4 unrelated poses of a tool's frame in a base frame.
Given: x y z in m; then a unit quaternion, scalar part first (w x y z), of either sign.
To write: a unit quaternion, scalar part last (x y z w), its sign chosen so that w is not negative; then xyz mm. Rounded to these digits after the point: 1 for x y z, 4 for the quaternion.
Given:
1: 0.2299 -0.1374 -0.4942 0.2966 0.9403 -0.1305 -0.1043
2: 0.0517 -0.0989 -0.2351 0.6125 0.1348 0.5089 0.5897
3: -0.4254 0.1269 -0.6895 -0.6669 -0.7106 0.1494 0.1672
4: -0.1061 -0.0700 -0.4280 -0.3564 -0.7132 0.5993 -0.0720
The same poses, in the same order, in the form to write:
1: 0.9403 -0.1305 -0.1043 0.2966 229.9 -137.4 -494.2
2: 0.1348 0.5089 0.5897 0.6125 51.7 -98.9 -235.1
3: 0.7106 -0.1494 -0.1672 0.6669 -425.4 126.9 -689.5
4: 0.7132 -0.5993 0.0720 0.3564 -106.1 -70.0 -428.0
